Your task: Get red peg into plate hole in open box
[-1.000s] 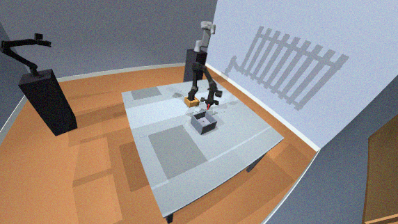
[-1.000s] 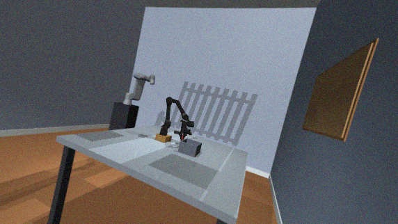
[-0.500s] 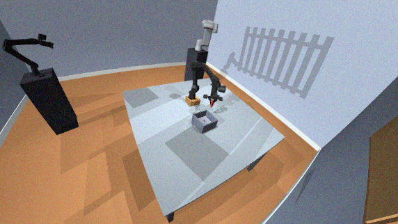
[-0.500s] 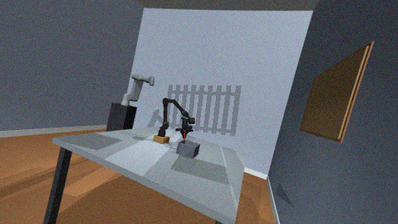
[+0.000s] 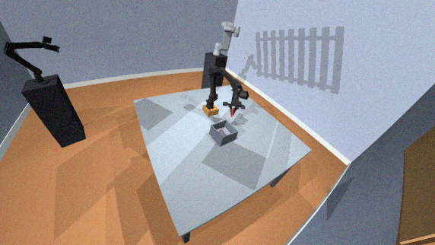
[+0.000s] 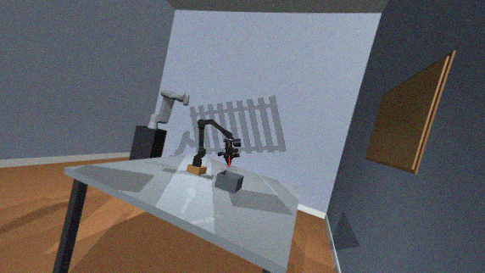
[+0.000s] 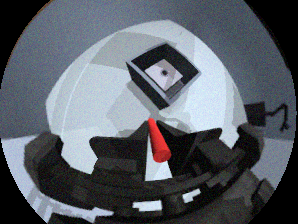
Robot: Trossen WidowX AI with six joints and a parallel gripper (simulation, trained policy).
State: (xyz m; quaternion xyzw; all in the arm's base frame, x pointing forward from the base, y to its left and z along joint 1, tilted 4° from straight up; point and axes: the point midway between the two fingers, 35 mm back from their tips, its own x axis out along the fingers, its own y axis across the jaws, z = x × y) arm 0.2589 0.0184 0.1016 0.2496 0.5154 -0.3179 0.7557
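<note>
Right now the box is 140 mm to the right of my gripper tip, 100 mm below it and 60 mm ahead of it. From my gripper tip the other things lie so: red peg 20 mm above, 10 mm to the left, 10 mm behind.
</note>
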